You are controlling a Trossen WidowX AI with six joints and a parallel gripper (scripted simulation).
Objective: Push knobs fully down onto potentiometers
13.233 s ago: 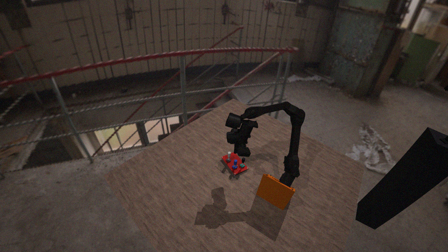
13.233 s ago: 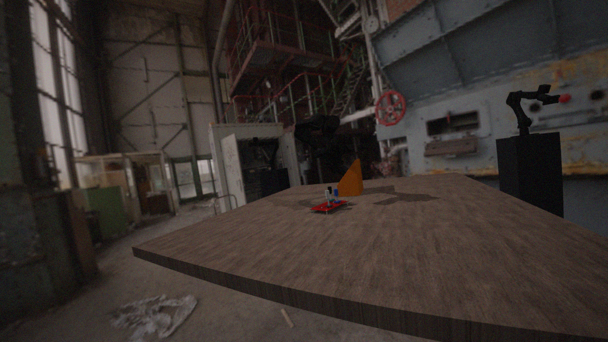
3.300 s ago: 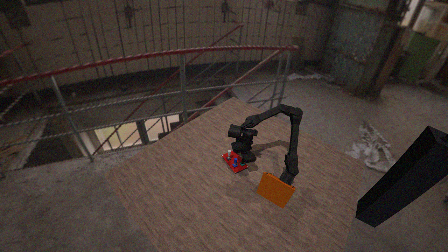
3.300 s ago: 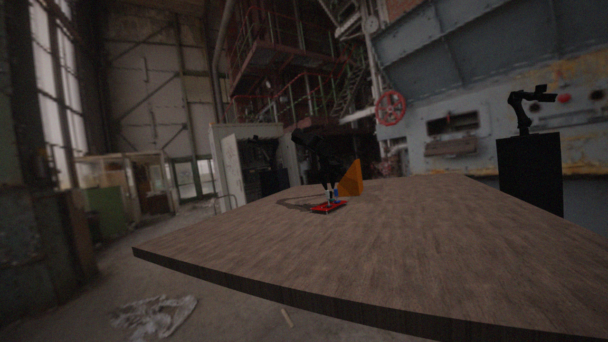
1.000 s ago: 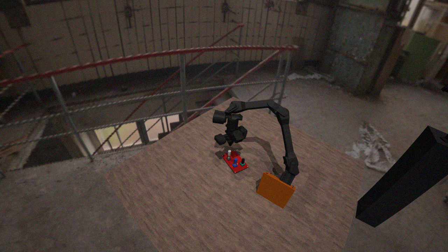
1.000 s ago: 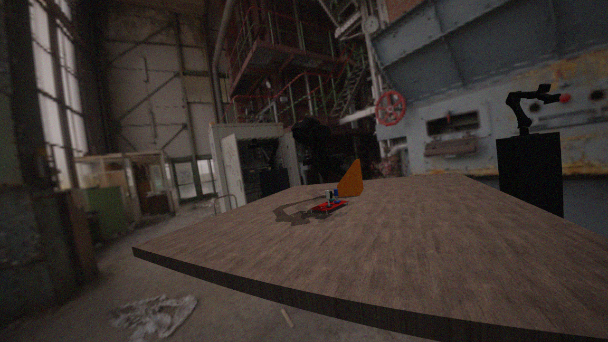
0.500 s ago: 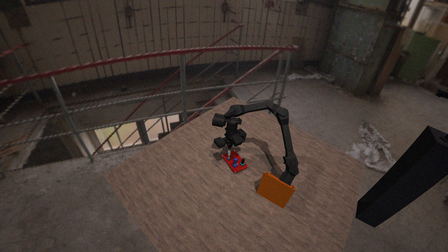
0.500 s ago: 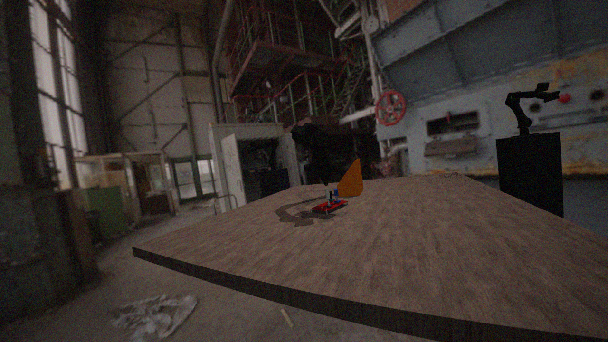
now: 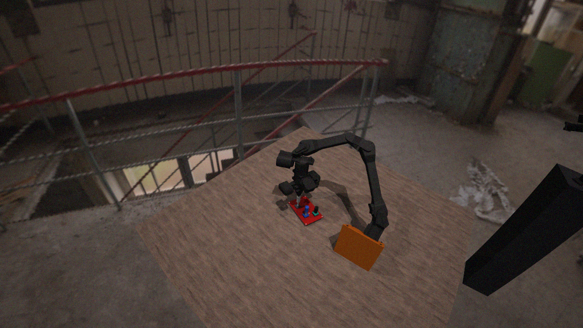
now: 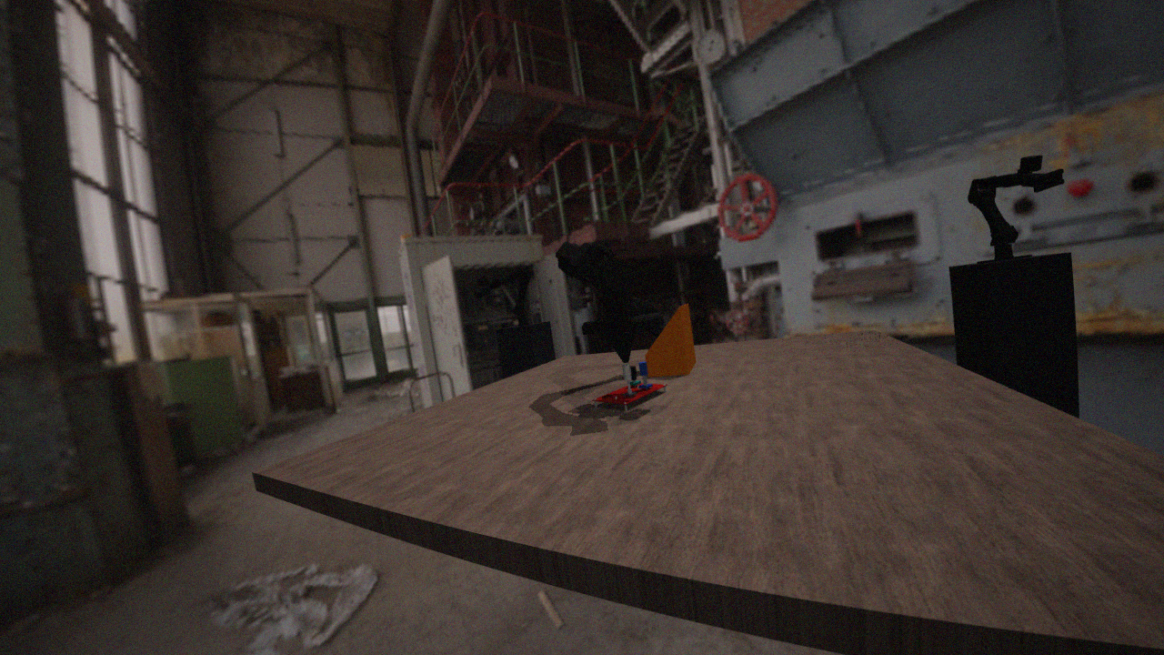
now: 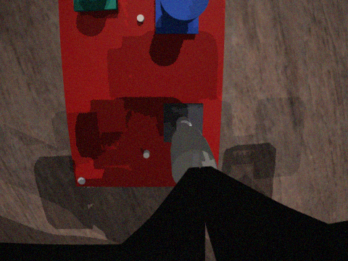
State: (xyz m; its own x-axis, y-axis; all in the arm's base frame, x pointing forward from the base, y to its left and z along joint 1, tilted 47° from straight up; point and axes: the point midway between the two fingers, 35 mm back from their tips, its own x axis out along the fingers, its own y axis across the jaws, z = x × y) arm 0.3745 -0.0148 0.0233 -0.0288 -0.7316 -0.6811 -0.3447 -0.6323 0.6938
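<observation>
Now: gripper tip 20 mm above the pale knob. From my gripper tip the other things lie so: green potentiometer 90 mm behind, 50 mm below, 20 mm to the right; then black knob 90 mm behind, 50 mm below, 20 mm to the right.
</observation>
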